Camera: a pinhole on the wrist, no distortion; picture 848 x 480 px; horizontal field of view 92.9 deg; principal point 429.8 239.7 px. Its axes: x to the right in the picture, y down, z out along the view. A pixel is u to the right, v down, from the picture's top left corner.
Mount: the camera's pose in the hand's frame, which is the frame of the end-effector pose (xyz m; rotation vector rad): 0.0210 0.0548 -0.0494 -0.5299 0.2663 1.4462
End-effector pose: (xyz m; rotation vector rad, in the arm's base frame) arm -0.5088 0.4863 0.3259 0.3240 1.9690 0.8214
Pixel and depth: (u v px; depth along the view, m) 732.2 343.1 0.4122
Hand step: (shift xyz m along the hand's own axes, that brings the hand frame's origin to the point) -0.1033 0.5313 0.1357
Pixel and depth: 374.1 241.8 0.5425
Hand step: -0.0673 0.2586 0.4512
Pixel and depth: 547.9 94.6 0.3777
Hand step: 0.1149 0.3330 0.2459
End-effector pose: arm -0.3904 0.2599 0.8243 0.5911 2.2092 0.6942
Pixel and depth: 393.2 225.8 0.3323
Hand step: -0.0182 0.1928 0.2521
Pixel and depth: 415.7 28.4 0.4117
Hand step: 0.1733 0.2384 0.3498
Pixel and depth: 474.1 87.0 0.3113
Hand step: 0.0972 0.2344 0.2225
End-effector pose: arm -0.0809 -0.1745 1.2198 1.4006 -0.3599 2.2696
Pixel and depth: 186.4 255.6 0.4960
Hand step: -0.1046 0.0413 0.5164
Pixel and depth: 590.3 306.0 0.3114
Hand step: -0.0581 0.3186 0.1484
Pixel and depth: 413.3 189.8 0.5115
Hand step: 0.0086 0.2877 0.4107
